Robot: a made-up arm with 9 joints. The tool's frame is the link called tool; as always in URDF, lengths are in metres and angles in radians. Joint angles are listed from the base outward.
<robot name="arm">
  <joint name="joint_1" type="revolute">
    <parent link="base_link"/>
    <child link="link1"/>
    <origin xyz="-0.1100 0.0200 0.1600" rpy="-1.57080 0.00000 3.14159"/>
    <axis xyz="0 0 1"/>
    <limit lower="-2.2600" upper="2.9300"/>
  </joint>
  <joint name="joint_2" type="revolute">
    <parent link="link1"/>
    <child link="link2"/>
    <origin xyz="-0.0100 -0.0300 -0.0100" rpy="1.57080 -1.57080 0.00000"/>
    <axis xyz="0 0 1"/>
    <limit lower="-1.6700" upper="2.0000"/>
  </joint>
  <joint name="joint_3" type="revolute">
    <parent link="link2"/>
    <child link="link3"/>
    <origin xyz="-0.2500 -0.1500 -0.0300" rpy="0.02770 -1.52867 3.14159"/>
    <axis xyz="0 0 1"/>
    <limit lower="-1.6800" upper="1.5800"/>
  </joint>
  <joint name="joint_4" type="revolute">
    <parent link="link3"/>
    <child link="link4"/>
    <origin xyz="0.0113 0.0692 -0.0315" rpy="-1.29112 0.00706 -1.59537"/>
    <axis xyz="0 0 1"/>
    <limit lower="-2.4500" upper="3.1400"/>
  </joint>
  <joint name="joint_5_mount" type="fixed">
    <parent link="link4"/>
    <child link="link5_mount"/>
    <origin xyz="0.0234 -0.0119 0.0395" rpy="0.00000 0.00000 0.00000"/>
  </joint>
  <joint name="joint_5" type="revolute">
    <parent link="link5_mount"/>
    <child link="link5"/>
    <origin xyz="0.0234 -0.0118 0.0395" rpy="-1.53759 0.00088 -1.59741"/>
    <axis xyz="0 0 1"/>
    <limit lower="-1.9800" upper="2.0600"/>
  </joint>
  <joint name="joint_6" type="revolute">
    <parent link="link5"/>
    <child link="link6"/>
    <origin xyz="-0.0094 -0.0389 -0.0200" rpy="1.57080 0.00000 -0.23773"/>
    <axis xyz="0 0 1"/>
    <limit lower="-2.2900" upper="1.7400"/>
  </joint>
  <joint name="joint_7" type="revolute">
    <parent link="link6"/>
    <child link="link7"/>
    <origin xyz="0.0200 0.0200 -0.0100" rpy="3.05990 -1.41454 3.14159"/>
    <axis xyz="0 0 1"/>
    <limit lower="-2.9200" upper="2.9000"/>
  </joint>
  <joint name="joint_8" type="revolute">
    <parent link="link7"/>
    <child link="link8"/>
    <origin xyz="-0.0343 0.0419 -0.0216" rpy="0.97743 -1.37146 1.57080"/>
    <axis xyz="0 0 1"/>
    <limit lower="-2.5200" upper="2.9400"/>
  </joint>
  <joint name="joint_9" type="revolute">
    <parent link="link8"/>
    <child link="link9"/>
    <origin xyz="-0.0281 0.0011 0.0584" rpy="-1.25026 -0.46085 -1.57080"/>
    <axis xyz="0 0 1"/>
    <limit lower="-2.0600" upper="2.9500"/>
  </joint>
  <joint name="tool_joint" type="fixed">
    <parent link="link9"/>
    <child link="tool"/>
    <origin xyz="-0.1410 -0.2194 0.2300" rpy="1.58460 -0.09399 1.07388"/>
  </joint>
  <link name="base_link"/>
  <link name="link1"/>
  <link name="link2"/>
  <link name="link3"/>
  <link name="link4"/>
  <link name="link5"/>
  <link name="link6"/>
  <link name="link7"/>
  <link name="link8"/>
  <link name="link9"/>
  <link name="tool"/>
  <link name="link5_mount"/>
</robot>
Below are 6 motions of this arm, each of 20 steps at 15 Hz.
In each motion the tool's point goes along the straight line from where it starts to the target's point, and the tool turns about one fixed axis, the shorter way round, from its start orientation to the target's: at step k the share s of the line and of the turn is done. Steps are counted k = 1, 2, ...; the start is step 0. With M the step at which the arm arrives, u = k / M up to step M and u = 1 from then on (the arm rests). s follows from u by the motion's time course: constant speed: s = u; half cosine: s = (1 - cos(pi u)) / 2; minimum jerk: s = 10 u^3 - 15 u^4 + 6 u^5.
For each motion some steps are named. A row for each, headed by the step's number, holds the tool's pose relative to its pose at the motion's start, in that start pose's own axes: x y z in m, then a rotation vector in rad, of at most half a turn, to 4 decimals.
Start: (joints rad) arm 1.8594 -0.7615 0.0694 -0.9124 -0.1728 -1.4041 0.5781 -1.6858 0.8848
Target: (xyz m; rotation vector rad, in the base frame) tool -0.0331 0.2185 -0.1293 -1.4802 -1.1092 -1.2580
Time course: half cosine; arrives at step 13
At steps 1, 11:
1: 0.0058 -0.0009 -0.0033 -0.0095 0.0081 -0.0254
11: 0.3796 -0.0612 -0.2110 -0.6158 0.5275 -1.6483

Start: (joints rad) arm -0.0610 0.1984 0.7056 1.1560 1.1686 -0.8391 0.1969 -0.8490 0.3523
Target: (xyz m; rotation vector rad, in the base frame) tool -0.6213 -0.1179 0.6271 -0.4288 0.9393 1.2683
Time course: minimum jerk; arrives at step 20
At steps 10, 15, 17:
10: -0.1715 -0.0958 0.0755 -0.6698 0.3708 0.1467
15: -0.3074 -0.1718 0.1353 -1.2010 0.6648 0.2630
17: -0.3338 -0.1865 0.1469 -1.3040 0.7218 0.2856

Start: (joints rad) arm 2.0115 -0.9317 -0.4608 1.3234 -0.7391 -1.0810 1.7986 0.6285 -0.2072
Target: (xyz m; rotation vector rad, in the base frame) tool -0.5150 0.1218 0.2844 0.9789 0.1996 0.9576
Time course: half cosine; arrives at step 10
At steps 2, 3, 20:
2: 0.0145 -0.0172 0.0264 0.0676 0.0887 -0.0038
3: 0.0313 -0.0371 0.0570 0.1460 0.1913 -0.0081
20: 0.1519 -0.1802 0.2766 0.7081 0.9284 -0.0394

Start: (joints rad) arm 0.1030 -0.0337 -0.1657 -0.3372 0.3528 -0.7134 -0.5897 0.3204 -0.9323
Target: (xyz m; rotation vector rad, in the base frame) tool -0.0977 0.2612 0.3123 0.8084 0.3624 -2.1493
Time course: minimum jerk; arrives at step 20
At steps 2, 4, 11, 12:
2: 0.0032 -0.0006 -0.0005 -0.0012 0.0135 -0.0148
4: 0.0215 -0.0040 -0.0034 -0.0079 0.0912 -0.0999
11: 0.2198 -0.0407 -0.0350 -0.0814 0.9343 -1.0235
12: 0.2529 -0.0468 -0.0403 -0.0937 1.0751 -1.1778

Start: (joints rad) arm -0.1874 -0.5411 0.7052 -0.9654 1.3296 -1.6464 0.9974 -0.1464 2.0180
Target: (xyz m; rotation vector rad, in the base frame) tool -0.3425 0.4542 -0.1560 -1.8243 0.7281 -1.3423
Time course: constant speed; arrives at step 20
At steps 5, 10, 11, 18, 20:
5: -0.0228 -0.0598 -0.0024 -0.0024 -0.0052 0.1830
10: -0.0455 -0.1196 -0.0048 -0.0048 -0.0104 0.3661
11: -0.0501 -0.1315 -0.0053 -0.0053 -0.0115 0.4027
18: -0.0820 -0.2153 -0.0087 -0.0086 -0.0188 0.6589
20: -0.0911 -0.2392 -0.0096 -0.0096 -0.0208 0.7322

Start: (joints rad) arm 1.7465 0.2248 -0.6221 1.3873 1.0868 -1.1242 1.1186 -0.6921 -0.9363
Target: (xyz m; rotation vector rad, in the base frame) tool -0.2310 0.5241 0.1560 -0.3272 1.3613 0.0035
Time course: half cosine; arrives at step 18
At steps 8, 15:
8: 0.0607 -0.0046 0.0937 -0.1442 0.6574 0.1307
15: 0.1370 -0.0105 0.2115 -0.3256 1.4845 0.2952

